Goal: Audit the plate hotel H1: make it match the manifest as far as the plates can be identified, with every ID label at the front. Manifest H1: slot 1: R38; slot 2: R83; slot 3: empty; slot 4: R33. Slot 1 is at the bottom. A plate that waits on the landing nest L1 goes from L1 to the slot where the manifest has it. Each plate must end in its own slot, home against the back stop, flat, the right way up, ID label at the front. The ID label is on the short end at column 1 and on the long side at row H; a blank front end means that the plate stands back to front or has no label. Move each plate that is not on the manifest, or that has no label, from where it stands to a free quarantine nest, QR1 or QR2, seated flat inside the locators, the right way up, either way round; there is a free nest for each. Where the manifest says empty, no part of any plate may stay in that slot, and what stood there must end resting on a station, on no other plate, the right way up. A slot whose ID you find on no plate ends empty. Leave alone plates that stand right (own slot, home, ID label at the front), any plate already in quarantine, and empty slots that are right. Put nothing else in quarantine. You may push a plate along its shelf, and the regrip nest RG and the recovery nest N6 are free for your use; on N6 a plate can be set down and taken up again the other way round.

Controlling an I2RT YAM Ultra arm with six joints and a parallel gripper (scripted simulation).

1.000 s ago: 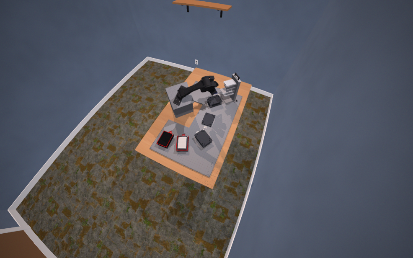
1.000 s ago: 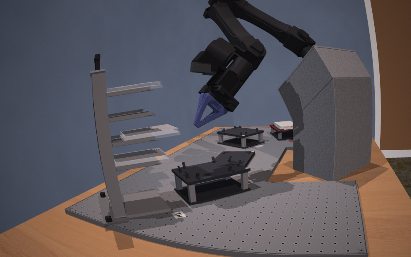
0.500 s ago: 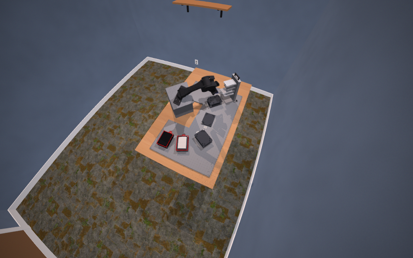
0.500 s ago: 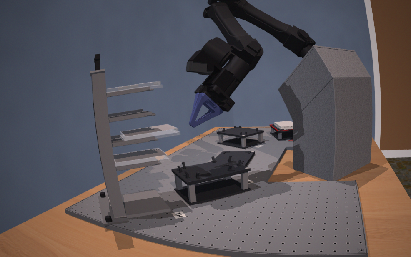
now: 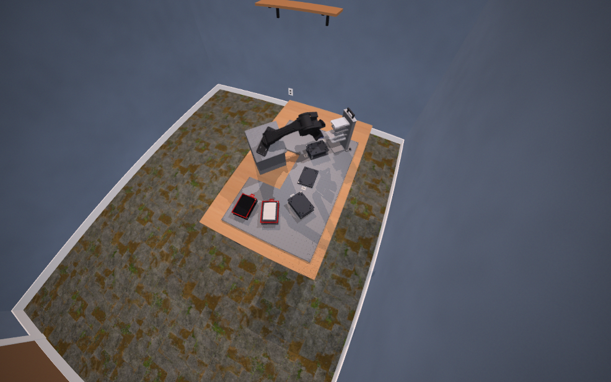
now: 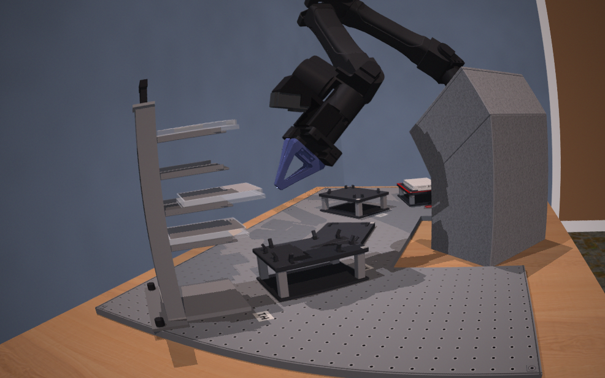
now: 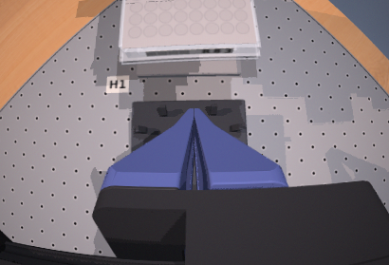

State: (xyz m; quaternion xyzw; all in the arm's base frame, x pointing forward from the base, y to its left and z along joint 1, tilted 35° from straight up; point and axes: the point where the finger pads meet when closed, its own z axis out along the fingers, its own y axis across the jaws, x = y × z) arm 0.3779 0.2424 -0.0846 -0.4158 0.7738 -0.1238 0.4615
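My hand is 3 cm past the regrip nest RG, 2 cm to the left of it and 12 cm above it. Round my hand: plate hotel H1: 17 cm ahead, 13 cm to the left, 1 cm below; flat nest N6: 5 cm behind, 29 cm to the right, 17 cm below; H1 tag: 1 cm ahead, 13 cm to the left, 17 cm below.
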